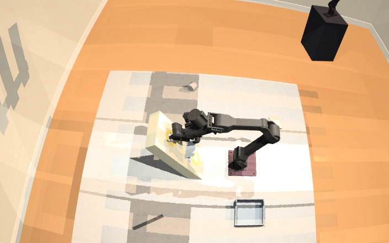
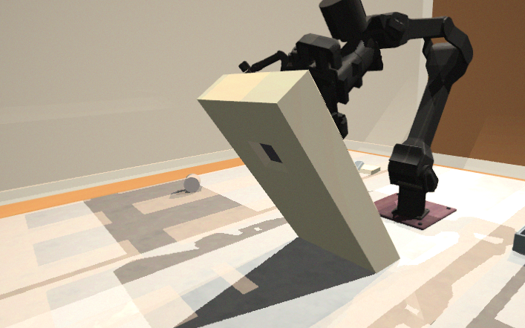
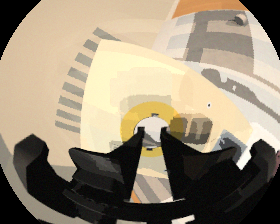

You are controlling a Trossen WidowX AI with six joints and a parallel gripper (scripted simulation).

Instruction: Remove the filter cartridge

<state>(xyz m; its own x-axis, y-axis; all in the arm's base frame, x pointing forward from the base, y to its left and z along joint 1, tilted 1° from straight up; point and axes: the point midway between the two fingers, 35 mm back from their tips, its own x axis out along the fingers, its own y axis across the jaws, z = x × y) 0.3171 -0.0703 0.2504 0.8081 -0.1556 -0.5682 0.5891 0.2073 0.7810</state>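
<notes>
The round filter cartridge lies 10 mm ahead of my gripper tip and 10 mm below it. Also, from my gripper tip: cream block: 630 mm behind, 170 mm to the right, 230 mm below; then grey tray: 340 mm behind, 360 mm to the left, 230 mm below; then service panel: 30 mm behind, 10 mm to the left, 80 mm below.
</notes>
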